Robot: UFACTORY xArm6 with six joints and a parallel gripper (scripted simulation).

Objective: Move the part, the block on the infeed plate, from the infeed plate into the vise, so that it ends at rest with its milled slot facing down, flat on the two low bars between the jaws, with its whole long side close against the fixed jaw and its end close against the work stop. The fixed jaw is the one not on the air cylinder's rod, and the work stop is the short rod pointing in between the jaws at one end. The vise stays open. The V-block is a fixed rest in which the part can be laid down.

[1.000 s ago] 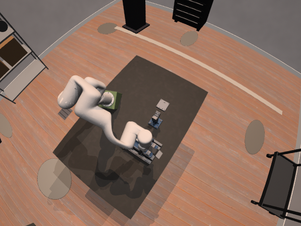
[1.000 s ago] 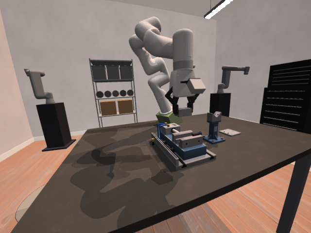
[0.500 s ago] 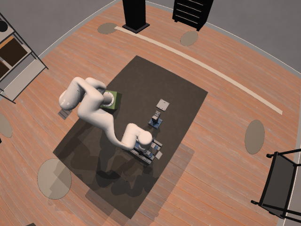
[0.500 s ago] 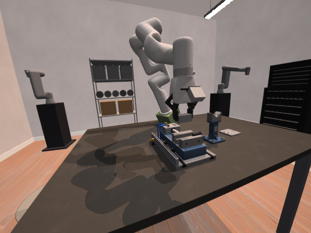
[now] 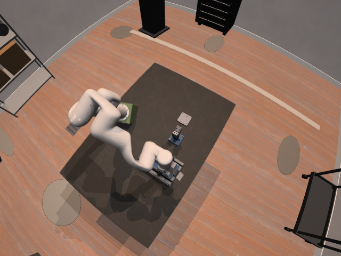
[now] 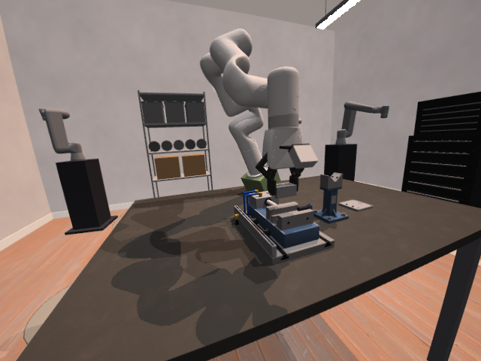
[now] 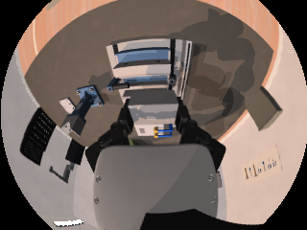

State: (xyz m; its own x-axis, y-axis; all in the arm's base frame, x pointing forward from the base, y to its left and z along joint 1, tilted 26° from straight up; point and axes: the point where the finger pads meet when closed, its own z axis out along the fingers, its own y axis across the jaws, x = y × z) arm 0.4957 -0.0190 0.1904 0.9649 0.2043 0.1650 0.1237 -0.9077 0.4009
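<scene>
My gripper is now 60 mm past the grey rail, 80 mm to the left of it and 130 mm above it. Round my hand: air cylinder (160 mm behind, 90 mm below); part (20 mm below).
</scene>
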